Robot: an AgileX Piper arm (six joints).
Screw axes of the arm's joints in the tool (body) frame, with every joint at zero. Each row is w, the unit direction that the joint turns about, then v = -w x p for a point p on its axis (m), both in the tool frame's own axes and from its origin. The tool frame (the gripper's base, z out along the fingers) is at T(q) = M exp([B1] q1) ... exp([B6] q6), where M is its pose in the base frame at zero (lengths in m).
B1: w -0.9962 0 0.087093 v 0.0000 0.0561 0.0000
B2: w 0 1 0 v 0.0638 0.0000 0.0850
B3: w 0 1 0 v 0.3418 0.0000 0.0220
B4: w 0 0 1 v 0.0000 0.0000 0.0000
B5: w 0 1 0 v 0.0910 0.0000 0.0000
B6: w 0 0 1 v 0.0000 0.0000 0.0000
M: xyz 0.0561 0.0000 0.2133 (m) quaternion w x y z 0.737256 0 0.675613 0
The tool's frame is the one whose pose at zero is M.
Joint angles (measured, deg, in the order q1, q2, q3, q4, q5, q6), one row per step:
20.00 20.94 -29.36 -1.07 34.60 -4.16
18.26 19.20 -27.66 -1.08 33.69 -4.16
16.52 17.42 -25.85 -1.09 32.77 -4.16
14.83 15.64 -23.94 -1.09 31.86 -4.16
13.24 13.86 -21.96 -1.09 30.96 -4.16
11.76 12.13 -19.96 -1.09 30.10 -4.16
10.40 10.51 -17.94 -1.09 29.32 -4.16
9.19 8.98 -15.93 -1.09 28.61 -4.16
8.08 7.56 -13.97 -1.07 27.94 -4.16
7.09 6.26 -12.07 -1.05 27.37 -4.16
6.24 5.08 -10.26 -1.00 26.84 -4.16
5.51 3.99 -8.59 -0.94 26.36 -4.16
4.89 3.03 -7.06 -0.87 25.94 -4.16
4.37 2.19 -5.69 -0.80 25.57 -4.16
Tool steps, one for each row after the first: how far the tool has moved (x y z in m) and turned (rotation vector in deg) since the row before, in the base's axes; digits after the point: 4 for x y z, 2 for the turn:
-0.0027 -0.0032 -0.0061 0.30 -0.90 -1.73
-0.0026 -0.0030 -0.0067 0.25 -0.85 -1.73
-0.0025 -0.0027 -0.0074 0.21 -0.75 -1.67
-0.0023 -0.0023 -0.0080 0.17 -0.68 -1.57
-0.0020 -0.0020 -0.0083 0.12 -0.58 -1.46
-0.0017 -0.0017 -0.0087 0.07 -0.37 -1.35
-0.0014 -0.0014 -0.0089 0.04 -0.23 -1.20
-0.0011 -0.0012 -0.0089 0.04 -0.13 -1.09
-0.0008 -0.0010 -0.0088 0.01 0.03 -0.98
-0.0006 -0.0008 -0.0085 0.04 0.10 -0.83
-0.0005 -0.0007 -0.0079 0.05 0.11 -0.71
-0.0003 -0.0005 -0.0073 0.05 0.16 -0.60
-0.0002 -0.0004 -0.0066 0.06 0.17 -0.50

